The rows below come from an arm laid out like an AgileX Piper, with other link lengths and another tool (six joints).
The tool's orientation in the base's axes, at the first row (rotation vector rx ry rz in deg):
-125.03, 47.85, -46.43
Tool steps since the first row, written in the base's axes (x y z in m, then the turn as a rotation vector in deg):
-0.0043, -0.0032, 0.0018, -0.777, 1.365, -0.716
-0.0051, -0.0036, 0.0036, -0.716, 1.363, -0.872
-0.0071, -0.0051, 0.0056, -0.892, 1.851, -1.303
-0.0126, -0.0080, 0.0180, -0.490, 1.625, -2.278
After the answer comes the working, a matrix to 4 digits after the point.
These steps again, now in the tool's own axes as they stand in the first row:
0.0003, 0.0019, -0.0053, -1.693, -0.005, 0.338
0.0007, 0.0011, -0.0071, -1.702, 0.092, 0.474
0.0012, 0.0011, -0.0103, -2.299, 0.187, 0.773
0.0038, -0.0046, -0.0226, -2.189, 0.912, 1.564

The tool's axes in the first row as the columns of a matrix, in the base's axes (rounded; the answer above uses it unrounded):
0.6048, -0.3287, 0.7253
-0.7349, -0.5812, 0.3494
0.3067, -0.7444, -0.5931

